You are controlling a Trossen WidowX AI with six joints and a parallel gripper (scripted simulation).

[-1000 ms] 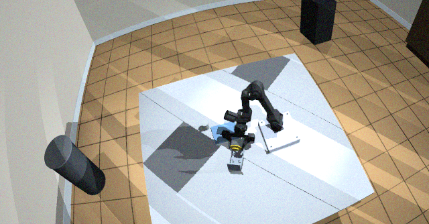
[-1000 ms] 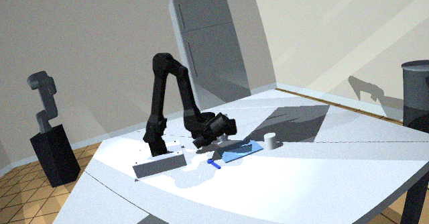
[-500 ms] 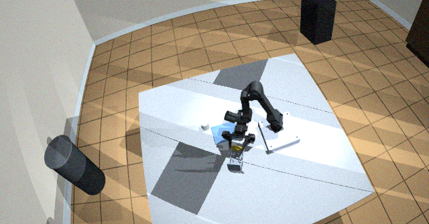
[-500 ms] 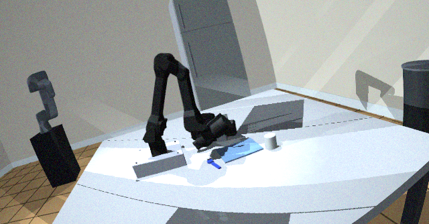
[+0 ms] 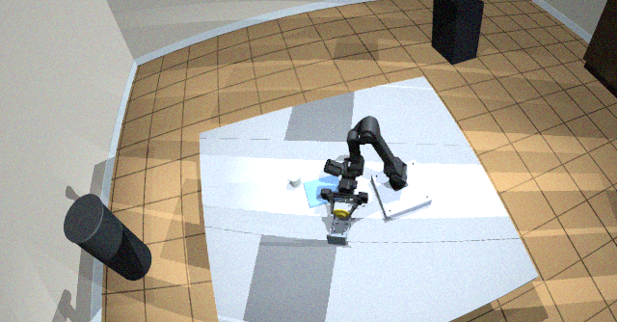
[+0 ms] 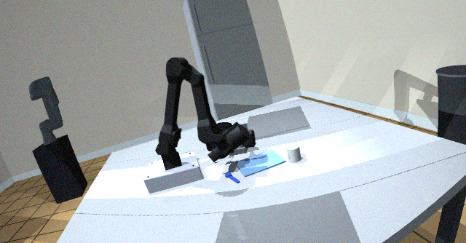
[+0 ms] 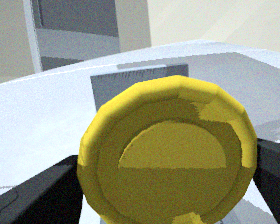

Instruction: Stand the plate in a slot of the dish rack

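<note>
My gripper tip is now 1 cm to the left of the yellow plate. Also, from my gripper tip: grey dish rack 2 cm ahead, 3 cm to the left, 4 cm below; then blue spoon 11 cm behind, 20 cm to the right, 6 cm below; then light blue mat 1 cm ahead, 18 cm to the right, 6 cm below.
</note>
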